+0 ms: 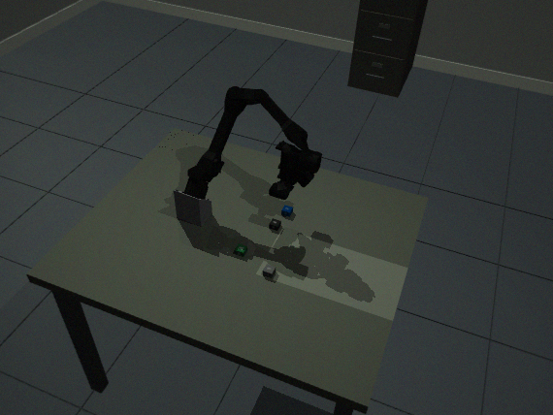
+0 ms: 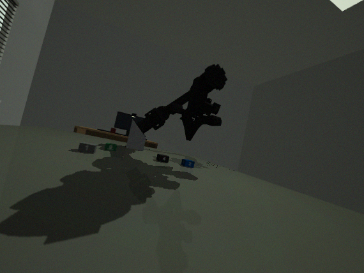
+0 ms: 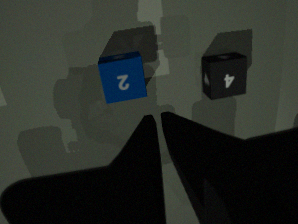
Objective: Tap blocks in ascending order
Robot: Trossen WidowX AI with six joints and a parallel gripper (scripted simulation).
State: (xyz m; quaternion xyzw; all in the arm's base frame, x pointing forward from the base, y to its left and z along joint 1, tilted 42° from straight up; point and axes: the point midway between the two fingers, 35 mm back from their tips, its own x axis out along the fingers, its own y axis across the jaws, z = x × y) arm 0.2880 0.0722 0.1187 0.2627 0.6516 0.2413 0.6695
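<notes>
Now: gripper tip 10 mm past the black block marked 4, 70 mm to the left of it and 70 mm above it. Also, from my gripper tip: green block (70 mm behind, 230 mm to the right, 70 mm below); blue block marked 2 (10 mm to the left, 70 mm below); grey block marked 1 (50 mm ahead, 270 mm to the right, 70 mm below).
</notes>
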